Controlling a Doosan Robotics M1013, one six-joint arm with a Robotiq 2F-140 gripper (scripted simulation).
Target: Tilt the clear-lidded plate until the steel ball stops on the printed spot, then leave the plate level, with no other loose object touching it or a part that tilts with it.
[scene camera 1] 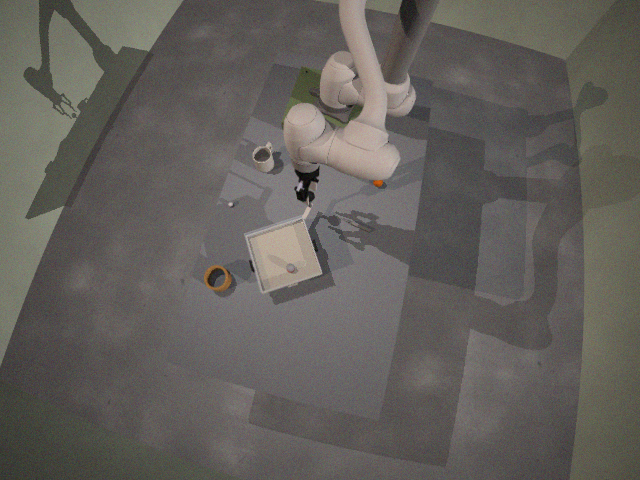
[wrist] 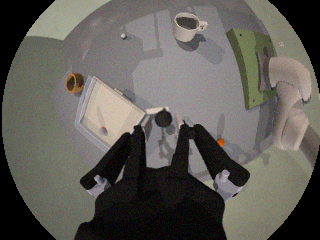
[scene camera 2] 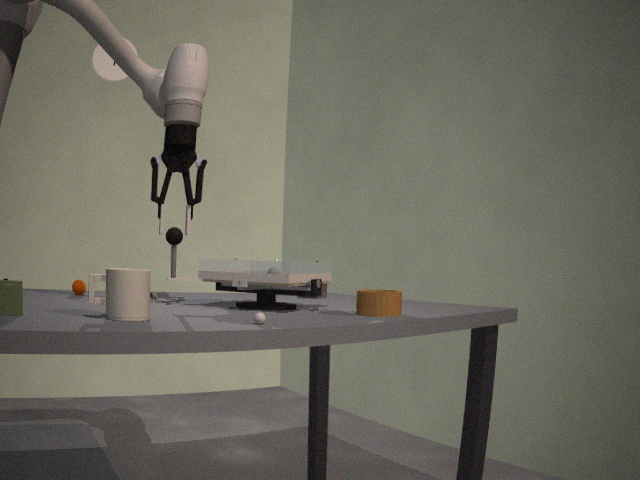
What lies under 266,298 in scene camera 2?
A black pivot stand.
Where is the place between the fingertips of my gripper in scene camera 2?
At 174,234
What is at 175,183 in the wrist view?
My gripper.
